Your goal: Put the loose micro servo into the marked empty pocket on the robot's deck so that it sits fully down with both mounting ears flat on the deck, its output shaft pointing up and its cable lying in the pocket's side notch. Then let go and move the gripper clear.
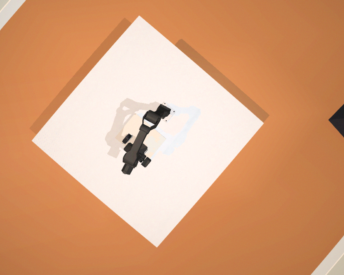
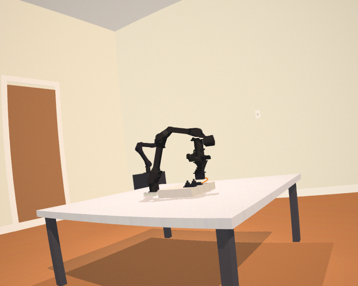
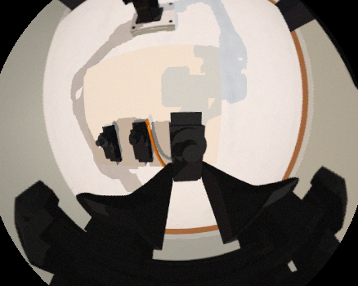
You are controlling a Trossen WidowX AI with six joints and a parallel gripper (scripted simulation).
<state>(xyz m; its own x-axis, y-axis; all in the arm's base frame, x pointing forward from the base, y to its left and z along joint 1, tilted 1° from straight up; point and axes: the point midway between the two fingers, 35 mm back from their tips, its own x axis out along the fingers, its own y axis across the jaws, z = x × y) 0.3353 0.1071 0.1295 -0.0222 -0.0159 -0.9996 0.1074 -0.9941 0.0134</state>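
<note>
My gripper tip is now 110 mm past the cream deck, 90 mm to the left of it and 100 mm above it.
</note>
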